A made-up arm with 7 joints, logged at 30 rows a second.
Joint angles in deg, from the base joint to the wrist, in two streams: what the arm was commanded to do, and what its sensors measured. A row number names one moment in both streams.
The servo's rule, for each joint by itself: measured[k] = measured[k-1] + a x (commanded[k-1-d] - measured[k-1]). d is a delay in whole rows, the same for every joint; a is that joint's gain. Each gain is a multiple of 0.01, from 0.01 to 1. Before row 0 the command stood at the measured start. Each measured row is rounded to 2 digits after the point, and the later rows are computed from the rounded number. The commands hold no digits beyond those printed.
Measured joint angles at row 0:
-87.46 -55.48 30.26 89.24 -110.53 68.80 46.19
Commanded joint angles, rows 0 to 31:
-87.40 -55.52 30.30 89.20 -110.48 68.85 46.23
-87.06 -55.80 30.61 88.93 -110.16 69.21 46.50
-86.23 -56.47 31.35 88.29 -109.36 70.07 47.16
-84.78 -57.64 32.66 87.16 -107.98 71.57 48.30
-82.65 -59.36 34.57 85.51 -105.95 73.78 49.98
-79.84 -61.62 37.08 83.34 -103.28 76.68 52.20
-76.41 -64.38 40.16 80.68 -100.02 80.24 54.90
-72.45 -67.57 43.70 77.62 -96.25 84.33 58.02
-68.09 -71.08 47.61 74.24 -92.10 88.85 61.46
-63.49 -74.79 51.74 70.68 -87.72 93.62 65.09
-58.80 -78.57 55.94 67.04 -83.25 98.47 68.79
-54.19 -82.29 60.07 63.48 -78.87 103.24 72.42
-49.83 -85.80 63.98 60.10 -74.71 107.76 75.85
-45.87 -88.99 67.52 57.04 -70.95 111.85 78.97
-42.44 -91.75 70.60 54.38 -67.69 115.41 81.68
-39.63 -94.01 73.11 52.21 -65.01 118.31 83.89
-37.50 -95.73 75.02 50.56 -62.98 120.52 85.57
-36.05 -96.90 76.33 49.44 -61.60 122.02 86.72
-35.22 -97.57 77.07 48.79 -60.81 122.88 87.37
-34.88 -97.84 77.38 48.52 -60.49 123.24 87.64
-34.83 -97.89 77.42 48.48 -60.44 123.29 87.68
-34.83 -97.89 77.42 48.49 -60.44 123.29 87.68
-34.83 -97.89 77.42 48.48 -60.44 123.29 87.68
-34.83 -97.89 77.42 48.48 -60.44 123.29 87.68
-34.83 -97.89 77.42 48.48 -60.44 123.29 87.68
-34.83 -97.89 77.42 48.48 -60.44 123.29 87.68
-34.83 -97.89 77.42 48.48 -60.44 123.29 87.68
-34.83 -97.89 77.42 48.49 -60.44 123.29 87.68
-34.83 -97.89 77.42 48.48 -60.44 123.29 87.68
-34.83 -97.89 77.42 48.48 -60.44 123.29 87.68
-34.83 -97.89 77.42 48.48 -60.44 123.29 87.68
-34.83 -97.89 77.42 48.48 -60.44 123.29 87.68
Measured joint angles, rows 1 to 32:
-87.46 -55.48 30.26 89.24 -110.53 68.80 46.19
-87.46 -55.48 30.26 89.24 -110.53 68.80 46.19
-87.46 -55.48 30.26 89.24 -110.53 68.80 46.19
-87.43 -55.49 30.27 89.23 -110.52 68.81 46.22
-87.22 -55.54 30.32 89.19 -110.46 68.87 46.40
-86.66 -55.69 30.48 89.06 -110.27 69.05 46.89
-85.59 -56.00 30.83 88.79 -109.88 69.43 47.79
-83.91 -56.54 31.43 88.33 -109.21 70.08 49.19
-81.59 -57.35 32.33 87.63 -108.20 71.07 51.12
-78.64 -58.47 33.58 86.66 -106.81 72.45 53.54
-75.11 -59.93 35.20 85.39 -105.01 74.23 56.41
-71.11 -61.71 37.19 83.83 -102.82 76.42 59.64
-66.77 -63.80 39.52 81.99 -100.25 79.00 63.13
-62.23 -66.16 42.15 79.90 -97.36 81.92 66.75
-57.65 -68.74 45.02 77.60 -94.22 85.12 70.38
-53.19 -71.47 48.05 75.15 -90.90 88.52 73.88
-49.02 -74.27 51.17 72.61 -87.51 92.02 77.14
-45.27 -77.07 54.28 70.06 -84.14 95.53 80.05
-42.06 -79.78 57.29 67.56 -80.89 98.95 82.51
-39.46 -82.33 60.13 65.18 -77.85 102.19 84.47
-37.52 -84.66 62.72 62.98 -75.09 105.16 85.91
-36.21 -86.73 65.02 60.99 -72.66 107.82 86.84
-35.45 -88.51 67.00 59.24 -70.59 110.13 87.35
-35.10 -90.01 68.67 57.73 -68.86 112.10 87.56
-34.95 -91.27 70.07 56.44 -67.43 113.78 87.64
-34.88 -92.33 71.25 55.33 -66.24 115.21 87.67
-34.85 -93.22 72.24 54.37 -65.25 116.42 87.68
-34.84 -93.97 73.07 53.55 -64.43 117.45 87.68
-34.83 -94.60 73.77 52.84 -63.75 118.33 87.68
-34.83 -95.13 74.35 52.23 -63.19 119.07 87.68
-34.83 -95.57 74.84 51.71 -62.72 119.70 87.68
-34.83 -95.94 75.25 51.26 -62.33 120.24 87.68
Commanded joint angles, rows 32 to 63:
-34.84 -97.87 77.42 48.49 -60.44 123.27 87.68
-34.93 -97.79 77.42 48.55 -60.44 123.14 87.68
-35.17 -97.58 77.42 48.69 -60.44 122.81 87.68
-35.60 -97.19 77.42 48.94 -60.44 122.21 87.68
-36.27 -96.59 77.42 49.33 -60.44 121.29 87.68
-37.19 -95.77 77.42 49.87 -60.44 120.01 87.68
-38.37 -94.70 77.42 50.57 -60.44 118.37 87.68
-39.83 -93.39 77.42 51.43 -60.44 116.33 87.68
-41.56 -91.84 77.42 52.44 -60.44 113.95 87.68
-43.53 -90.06 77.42 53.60 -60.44 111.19 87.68
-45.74 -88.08 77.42 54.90 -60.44 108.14 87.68
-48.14 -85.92 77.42 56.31 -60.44 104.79 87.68
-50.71 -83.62 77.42 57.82 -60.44 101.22 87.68
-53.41 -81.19 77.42 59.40 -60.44 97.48 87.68
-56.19 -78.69 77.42 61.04 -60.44 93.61 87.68
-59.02 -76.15 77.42 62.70 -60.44 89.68 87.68
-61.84 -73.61 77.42 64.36 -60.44 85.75 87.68
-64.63 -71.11 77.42 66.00 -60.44 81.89 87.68
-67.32 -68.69 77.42 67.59 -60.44 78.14 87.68
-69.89 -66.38 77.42 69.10 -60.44 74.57 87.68
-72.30 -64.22 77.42 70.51 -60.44 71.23 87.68
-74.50 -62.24 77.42 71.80 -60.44 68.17 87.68
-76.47 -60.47 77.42 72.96 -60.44 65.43 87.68
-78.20 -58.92 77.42 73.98 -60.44 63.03 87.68
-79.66 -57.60 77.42 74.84 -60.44 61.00 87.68
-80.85 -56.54 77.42 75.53 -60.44 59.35 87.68
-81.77 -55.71 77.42 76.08 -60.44 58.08 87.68
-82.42 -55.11 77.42 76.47 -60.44 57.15 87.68
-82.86 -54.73 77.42 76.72 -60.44 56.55 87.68
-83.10 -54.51 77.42 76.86 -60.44 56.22 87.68
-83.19 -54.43 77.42 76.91 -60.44 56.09 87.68
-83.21 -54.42 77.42 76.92 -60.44 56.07 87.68
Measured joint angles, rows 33 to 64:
-34.83 -96.25 75.60 50.87 -62.01 120.70 87.68
-34.83 -96.51 75.89 50.54 -61.74 121.09 87.68
-34.83 -96.73 76.13 50.25 -61.52 121.42 87.68
-34.84 -96.91 76.34 50.00 -61.34 121.70 87.68
-34.89 -97.05 76.51 49.80 -61.19 121.92 87.68
-35.05 -97.13 76.66 49.64 -61.06 122.05 87.68
-35.36 -97.14 76.78 49.54 -60.95 122.07 87.68
-35.88 -97.05 76.88 49.51 -60.86 121.95 87.68
-36.63 -96.85 76.97 49.56 -60.79 121.66 87.68
-37.62 -96.51 77.04 49.70 -60.73 121.17 87.68
-38.88 -96.01 77.10 49.94 -60.68 120.44 87.68
-40.41 -95.34 77.15 50.29 -60.64 119.47 87.68
-42.19 -94.50 77.19 50.75 -60.61 118.23 87.68
-44.21 -93.47 77.23 51.33 -60.58 116.72 87.68
-46.45 -92.26 77.26 52.03 -60.56 114.93 87.68
-48.88 -90.88 77.29 52.84 -60.54 112.87 87.68
-51.46 -89.33 77.31 53.76 -60.52 110.56 87.68
-54.16 -87.63 77.33 54.78 -60.51 108.02 87.68
-56.93 -85.79 77.34 55.89 -60.50 105.27 87.68
-59.73 -83.84 77.35 57.08 -60.49 102.34 87.68
-62.52 -81.80 77.36 58.33 -60.48 99.27 87.68
-65.26 -79.70 77.37 59.63 -60.47 96.10 87.68
-67.90 -77.57 77.38 60.96 -60.46 92.87 87.68
-70.41 -75.43 77.39 62.30 -60.46 89.62 87.68
-72.74 -73.32 77.39 63.63 -60.46 86.40 87.68
-74.87 -71.26 77.39 64.94 -60.46 83.25 87.68
-76.77 -69.29 77.39 66.21 -60.46 80.22 87.68
-78.42 -67.42 77.39 67.42 -60.46 77.34 87.68
-79.81 -65.68 77.39 68.56 -60.46 74.64 87.68
-80.93 -64.08 77.39 69.61 -60.46 72.16 87.68
-81.78 -62.64 77.39 70.57 -60.46 69.91 87.68
-82.40 -61.37 77.39 71.43 -60.46 67.91 87.68

